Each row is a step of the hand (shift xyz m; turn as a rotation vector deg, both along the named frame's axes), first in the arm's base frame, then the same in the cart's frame.
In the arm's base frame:
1: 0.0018 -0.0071 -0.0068 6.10 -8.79 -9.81
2: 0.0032 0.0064 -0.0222 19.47 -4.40 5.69
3: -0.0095 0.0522 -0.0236 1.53 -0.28 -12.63
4: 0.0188 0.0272 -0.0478 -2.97 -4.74 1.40
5: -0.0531 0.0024 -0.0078 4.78 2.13 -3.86
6: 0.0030 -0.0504 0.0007 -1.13 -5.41 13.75
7: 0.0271 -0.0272 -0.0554 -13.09 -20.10 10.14
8: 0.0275 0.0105 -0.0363 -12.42 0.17 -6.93
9: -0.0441 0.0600 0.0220 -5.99 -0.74 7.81
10: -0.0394 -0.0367 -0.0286 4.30 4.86 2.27
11: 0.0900 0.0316 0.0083 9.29 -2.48 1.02
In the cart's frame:
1: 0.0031 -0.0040 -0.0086 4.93 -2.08 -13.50
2: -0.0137 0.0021 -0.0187 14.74 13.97 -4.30
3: -0.0551 0.0183 -0.0018 -4.94 -1.30 -11.66
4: -0.0344 0.0218 -0.0415 2.94 -4.84 1.09
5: -0.0293 -0.0422 0.0157 -1.27 4.31 -4.70
6: 0.0402 -0.0267 -0.0149 9.98 -1.46 10.85
7: 0.0074 -0.0046 -0.0668 14.18 -20.13 8.47
8: -0.0125 0.0211 -0.0398 -8.91 -11.05 -0.87
9: -0.0555 0.0038 0.0541 1.49 -3.73 9.02
10: -0.0028 -0.0579 -0.0190 -0.74 6.65 1.58
11: 0.0201 0.0913 -0.0208 6.54 6.13 -3.63

